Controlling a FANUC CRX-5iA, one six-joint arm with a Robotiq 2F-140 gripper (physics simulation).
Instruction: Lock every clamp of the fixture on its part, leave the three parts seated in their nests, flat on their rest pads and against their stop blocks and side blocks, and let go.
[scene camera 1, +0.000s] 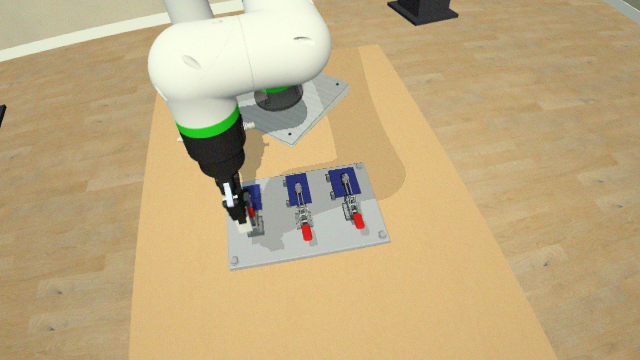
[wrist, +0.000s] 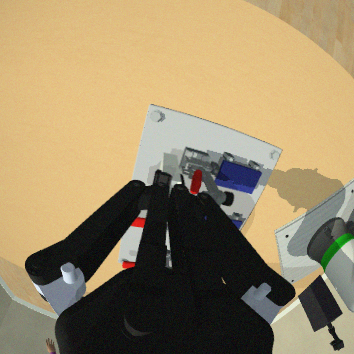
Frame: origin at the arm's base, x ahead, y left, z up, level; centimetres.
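Seen in the pictures: gripper, between the fingertips: (scene camera 1: 245, 228) (wrist: 167, 164); arm's base, origin of its link: (scene camera 1: 278, 94) (wrist: 325, 238).
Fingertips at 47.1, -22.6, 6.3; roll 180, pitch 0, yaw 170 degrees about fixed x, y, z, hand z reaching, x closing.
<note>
Pixels of each thing's middle, then the offset from my fingertips to it, as dx, dy, dz. "pt": a spot on its surface instead. Level surfaces: height alone.
- left clamp, a spot on its surface: (wrist: 196, 161) (scene camera 1: 248, 222) pt -4.1, +1.0, -4.0
- clamp's red handle, middle of its body: (wrist: 191, 173) (scene camera 1: 251, 219) -3.2, +1.8, -1.9
- left blue part, middle of its body: (wrist: 236, 175) (scene camera 1: 252, 199) -11.3, +3.7, -5.8
- middle clamp, a spot on its surface: (scene camera 1: 303, 217) pt -2.3, +12.9, -6.8
- right clamp, middle of its body: (wrist: 160, 263) (scene camera 1: 352, 204) +0.4, +23.5, -4.5
- middle part, middle of its body: (scene camera 1: 298, 190) -9.8, +14.6, -6.3
- right part, middle of its body: (scene camera 1: 344, 183) -6.9, +25.2, -6.0
- wooden table, height of its surface: dz -8.9
My gripper (scene camera 1: 243, 224) (wrist: 167, 164) is shut and empty, its tips low over the fixture plate (scene camera 1: 280, 254) (wrist: 181, 126), beside the left clamp (scene camera 1: 256, 227) (wrist: 196, 161). That clamp's red handle (scene camera 1: 251, 212) (wrist: 196, 181) stands up close to the fingers, and its dark arm (wrist: 214, 188) looks raised off the left blue part (scene camera 1: 256, 199) (wrist: 239, 176). The middle clamp (scene camera 1: 303, 217) and right clamp (scene camera 1: 351, 208) have their arms over the middle part (scene camera 1: 306, 196) and right part (scene camera 1: 336, 188), with red handles (scene camera 1: 307, 233) (scene camera 1: 358, 221) laid outward. Contact under the arms is too small to tell.
The robot's grey base plate (scene camera 1: 312, 120) (wrist: 287, 250) stands behind the fixture on the wooden table (scene camera 1: 320, 310) (wrist: 75, 100). Bolt heads (scene camera 1: 234, 260) (scene camera 1: 382, 234) (wrist: 157, 116) stick up at the fixture plate's corners. Small stop blocks stand beside the blue parts.
</note>
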